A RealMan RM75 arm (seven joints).
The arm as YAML. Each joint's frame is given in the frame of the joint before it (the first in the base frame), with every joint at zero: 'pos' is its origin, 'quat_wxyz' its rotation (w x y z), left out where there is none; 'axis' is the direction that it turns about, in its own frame. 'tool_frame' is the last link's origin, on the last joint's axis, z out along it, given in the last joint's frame.
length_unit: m
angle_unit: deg
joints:
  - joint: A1
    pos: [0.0, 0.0, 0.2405]
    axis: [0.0, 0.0, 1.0]
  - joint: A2
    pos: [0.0, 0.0, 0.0]
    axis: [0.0, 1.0, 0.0]
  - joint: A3
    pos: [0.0, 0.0, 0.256]
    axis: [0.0, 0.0, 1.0]
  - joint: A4
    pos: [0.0, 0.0, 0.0]
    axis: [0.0, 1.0, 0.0]
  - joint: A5
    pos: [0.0, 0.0, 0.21]
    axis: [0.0, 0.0, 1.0]
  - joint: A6
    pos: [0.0, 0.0, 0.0]
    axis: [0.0, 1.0, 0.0]
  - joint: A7
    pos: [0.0, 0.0, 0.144]
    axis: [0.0, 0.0, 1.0]
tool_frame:
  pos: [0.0, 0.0, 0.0]
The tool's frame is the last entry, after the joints.
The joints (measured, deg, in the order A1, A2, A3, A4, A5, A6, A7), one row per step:
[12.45, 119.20, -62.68, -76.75, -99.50, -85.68, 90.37]
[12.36, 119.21, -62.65, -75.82, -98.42, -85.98, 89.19]
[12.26, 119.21, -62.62, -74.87, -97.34, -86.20, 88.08]
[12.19, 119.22, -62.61, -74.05, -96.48, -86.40, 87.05]
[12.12, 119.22, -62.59, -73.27, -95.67, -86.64, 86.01]
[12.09, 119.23, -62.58, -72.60, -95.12, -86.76, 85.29]
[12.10, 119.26, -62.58, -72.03, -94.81, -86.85, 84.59]
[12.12, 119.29, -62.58, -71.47, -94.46, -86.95, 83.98]
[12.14, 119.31, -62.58, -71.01, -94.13, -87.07, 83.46]
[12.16, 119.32, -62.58, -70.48, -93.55, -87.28, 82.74]
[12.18, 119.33, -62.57, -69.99, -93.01, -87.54, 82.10]
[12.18, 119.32, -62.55, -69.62, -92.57, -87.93, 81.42]
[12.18, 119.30, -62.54, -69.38, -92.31, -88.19, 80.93]
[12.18, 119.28, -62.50, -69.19, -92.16, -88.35, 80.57]
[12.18, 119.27, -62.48, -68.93, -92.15, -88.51, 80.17]
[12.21, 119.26, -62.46, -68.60, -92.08, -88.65, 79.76]
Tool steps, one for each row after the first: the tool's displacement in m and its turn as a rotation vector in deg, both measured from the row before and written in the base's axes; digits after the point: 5 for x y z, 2 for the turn. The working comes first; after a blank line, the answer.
Tool pose at each row, in the base's axes (x y z in m, rotation vector in deg; the steps are taken from these numbers as rounded here):
[0.21275, 0.30418, 0.05377, -152.91, 14.56, 33.40]
[0.21350, 0.30296, 0.05264, -152.91, 14.05, 34.79]
[0.21445, 0.30190, 0.05165, -152.78, 13.70, 36.17]
[0.21527, 0.30098, 0.05065, -152.68, 13.29, 37.26]
[0.21611, 0.29999, 0.04977, -152.59, 12.80, 38.28]
[0.21699, 0.29940, 0.04885, -152.50, 12.64, 39.01]
[0.21782, 0.29898, 0.04774, -152.49, 12.37, 39.43]
[0.21847, 0.29858, 0.04670, -152.46, 12.18, 39.93]
[0.21887, 0.29820, 0.04591, -152.45, 11.98, 40.41]
[0.21892, 0.29767, 0.04531, -152.37, 11.53, 41.19]
[0.21891, 0.29706, 0.04476, -152.33, 11.12, 41.95]
[0.21883, 0.29613, 0.04442, -152.41, 10.49, 42.58]
[0.21886, 0.29551, 0.04423, -152.47, 10.02, 42.92]
[0.21911, 0.29514, 0.04417, -152.48, 9.71, 43.10]
[0.21977, 0.29463, 0.04363, -152.59, 9.46, 43.13]
[0.22038, 0.29426, 0.04303, -152.67, 9.25, 43.26]

[0.00075, -0.00122, -0.00113, -0.05, 0.89, 0.59]
[0.00095, -0.00106, -0.00099, 0.03, 0.92, 0.45]
[0.00082, -0.00092, -0.00100, 0.04, 0.71, 0.45]
[0.00084, -0.00099, -0.00088, 0.06, 0.65, 0.49]
[0.00088, -0.00059, -0.00092, 0.02, 0.49, 0.22]
[0.00083, -0.00042, -0.00111, 0.01, 0.25, 0.25]
[0.00065, -0.00040, -0.00104, 0.00, 0.32, 0.21]
[0.00040, -0.00038, -0.00079, -0.02, 0.30, 0.22]
[0.00005, -0.00053, -0.00060, 0.06, 0.48, 0.42]
[-0.00001, -0.00061, -0.00055, 0.01, 0.47, 0.40]
[-0.00008, -0.00093, -0.00034, -0.03, 0.34, 0.56]
[0.00003, -0.00062, -0.00019, 0.00, 0.16, 0.39]
[0.00025, -0.00037, -0.00006, 0.03, 0.08, 0.24]
[0.00066, -0.00051, -0.00054, -0.05, -0.03, 0.20]
[0.00061, -0.00037, -0.00060, -0.05, 0.05, 0.18]

